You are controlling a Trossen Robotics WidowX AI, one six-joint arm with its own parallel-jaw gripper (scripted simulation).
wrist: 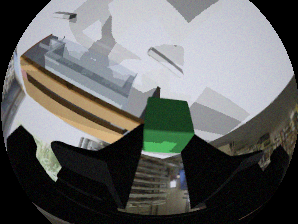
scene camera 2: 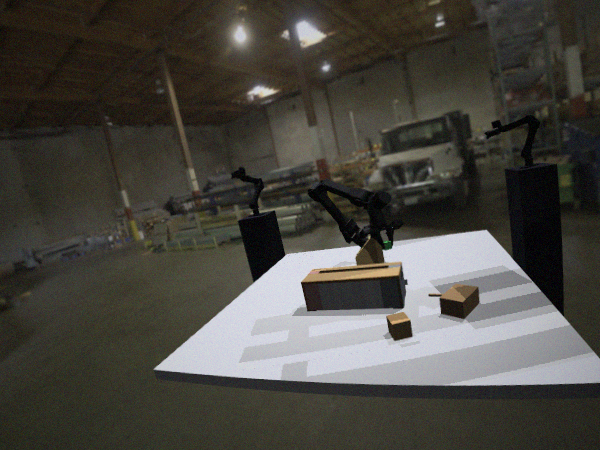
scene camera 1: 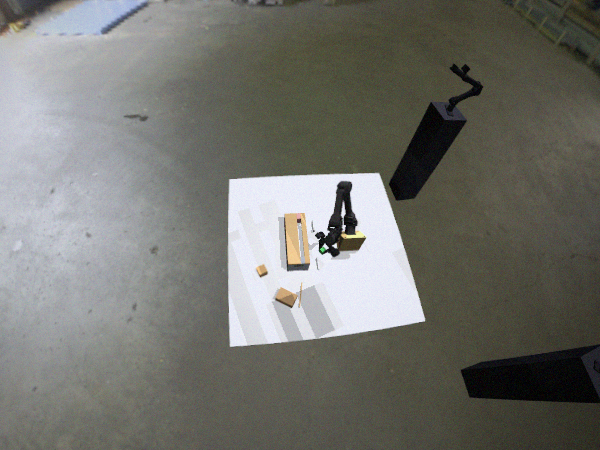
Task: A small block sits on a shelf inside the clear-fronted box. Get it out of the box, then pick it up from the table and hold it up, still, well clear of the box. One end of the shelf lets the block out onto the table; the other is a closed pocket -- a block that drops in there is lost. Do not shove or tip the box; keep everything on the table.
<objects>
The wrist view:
my gripper: 162, 130
green block: 168, 127
tan box: 95, 94
</objects>
